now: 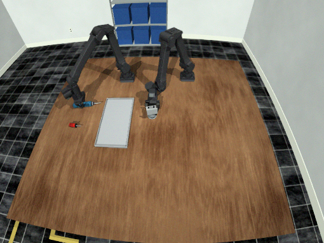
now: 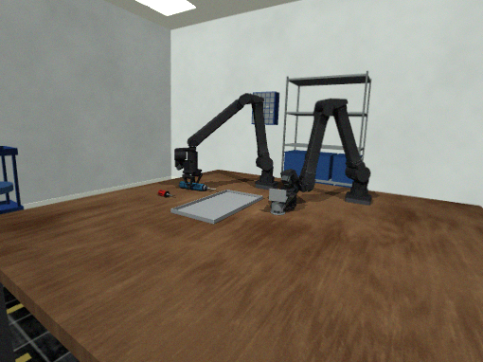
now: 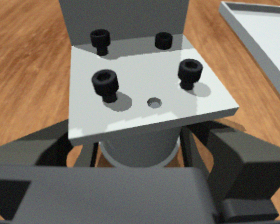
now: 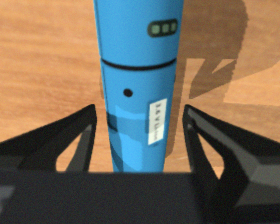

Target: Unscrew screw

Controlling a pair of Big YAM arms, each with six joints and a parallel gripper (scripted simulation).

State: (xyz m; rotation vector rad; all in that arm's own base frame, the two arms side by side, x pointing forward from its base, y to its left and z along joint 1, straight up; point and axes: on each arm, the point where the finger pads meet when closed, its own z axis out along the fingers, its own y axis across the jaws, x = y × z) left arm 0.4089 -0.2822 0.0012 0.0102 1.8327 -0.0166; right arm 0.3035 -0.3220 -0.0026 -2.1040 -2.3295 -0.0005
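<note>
The grey bracket is 50 mm above my left hand. Also, from my left hand: screw (20 mm behind, 10 mm to the left, 50 mm above); flat grey tray (50 mm ahead, 260 mm to the right, 20 mm below); small red-handled tool (90 mm ahead, 560 mm to the right, 10 mm below).
</note>
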